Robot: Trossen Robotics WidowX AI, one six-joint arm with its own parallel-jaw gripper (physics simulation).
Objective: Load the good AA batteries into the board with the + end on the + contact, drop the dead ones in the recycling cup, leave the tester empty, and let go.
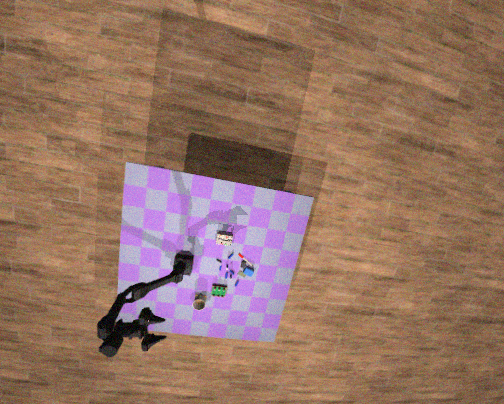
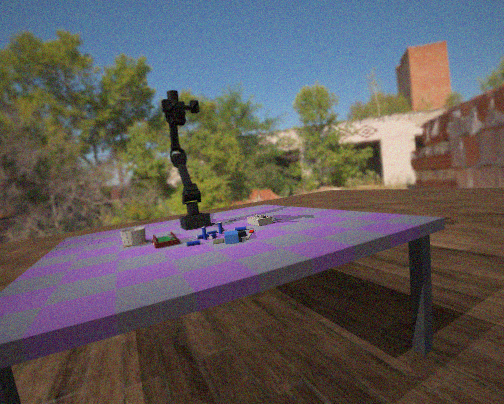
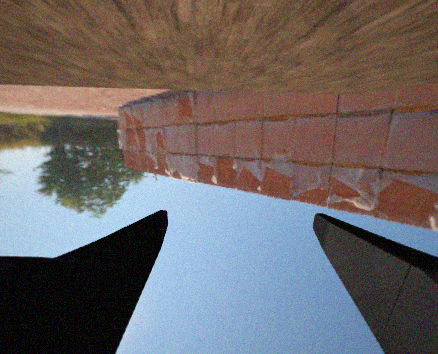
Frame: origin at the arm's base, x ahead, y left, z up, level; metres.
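Seen in the pictures: gripper, fingertip midpoint: [image 1: 165, 328] [image 2: 186, 102] [image 3: 240, 218]; arm's base, origin of the base link: [image 1: 180, 266] [image 2: 193, 215].
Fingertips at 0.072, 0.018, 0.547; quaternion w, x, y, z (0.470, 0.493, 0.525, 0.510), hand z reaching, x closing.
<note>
Offsets run from my fingertips to a thing's top centre, as dx, dy, dz. Level surfaces: height alone.
My gripper [image 1: 164, 328] [image 3: 240, 218] is open and empty, raised high beside the table, well away from the batteries. Several small blue batteries lie or stand mid-table; one battery @(+0.257, -0.015, -0.556) [image 2: 220, 227] stands upright and another @(+0.346, -0.158, -0.592) [image 2: 193, 243] lies flat. Their end markings are too small to read. A green board @(+0.215, -0.230, -0.568) [image 1: 219, 290] [image 2: 166, 240] with dark red sides lies near them. A beige cup @(+0.079, -0.328, -0.546) [image 1: 199, 302] [image 2: 133, 236] stands beside it; its contents cannot be made out. A blue block @(+0.421, -0.045, -0.576) [image 1: 248, 271] [image 2: 233, 236], possibly the tester, sits on the batteries' other side, with small grey and red parts around it.
A whitish box @(+0.213, +0.199, -0.563) [image 1: 225, 237] [image 2: 260, 219] with dark spots stands beyond the batteries from the cup. The checkered purple and grey table @(dz -0.606) [image 1: 295, 212] [image 2: 320, 250] carries everything, with the arm's base [image 1: 184, 262] [image 2: 195, 220] on it near the objects.
</note>
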